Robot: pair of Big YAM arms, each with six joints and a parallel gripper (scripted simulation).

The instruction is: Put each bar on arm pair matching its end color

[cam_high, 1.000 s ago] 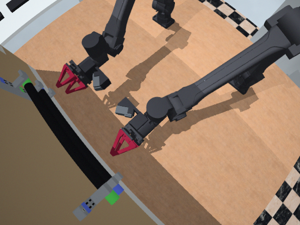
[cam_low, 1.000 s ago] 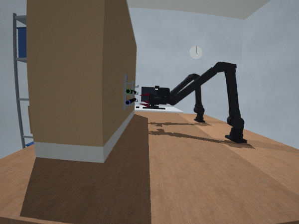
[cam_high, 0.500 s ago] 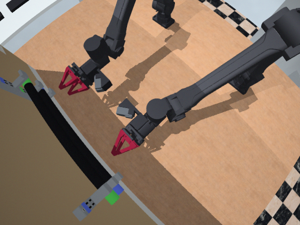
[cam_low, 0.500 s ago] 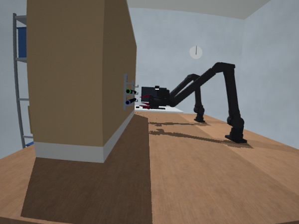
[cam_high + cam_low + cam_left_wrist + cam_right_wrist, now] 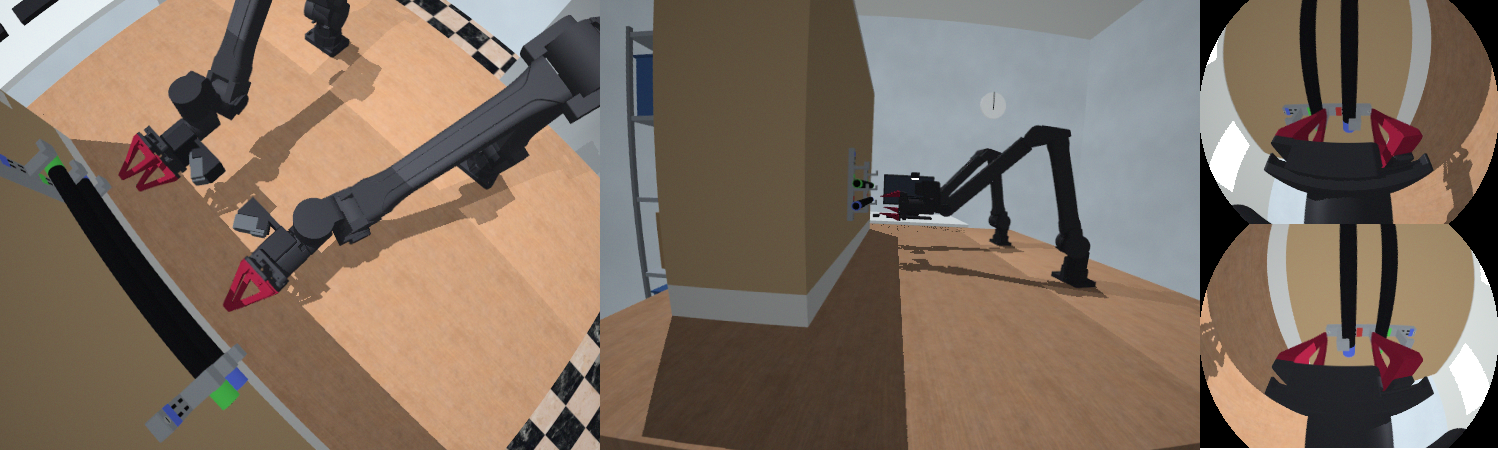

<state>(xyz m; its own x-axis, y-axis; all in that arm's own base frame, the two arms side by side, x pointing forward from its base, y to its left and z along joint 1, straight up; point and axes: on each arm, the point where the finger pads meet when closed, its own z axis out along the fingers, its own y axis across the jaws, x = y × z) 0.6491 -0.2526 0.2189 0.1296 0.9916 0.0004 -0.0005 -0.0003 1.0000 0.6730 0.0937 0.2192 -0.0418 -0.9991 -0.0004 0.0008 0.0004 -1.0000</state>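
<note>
My right hand is 150 mm to the right of the blue-ended bar and 80 mm short of it. The rest, counted from my right hand: brown wall 270 mm ahead, 230 mm above, 160 mm to the left; green-ended bar 150 mm to the left, 80 mm ahead, 70 mm above.
Now: left hand 150 mm to the left of the blue-ended bar and 80 mm short of it. From my left hand the other things lie so: brown wall 270 mm ahead, 230 mm above, 130 mm to the right; then green-ended bar 150 mm to the right, 80 mm ahead, 70 mm above.
</note>
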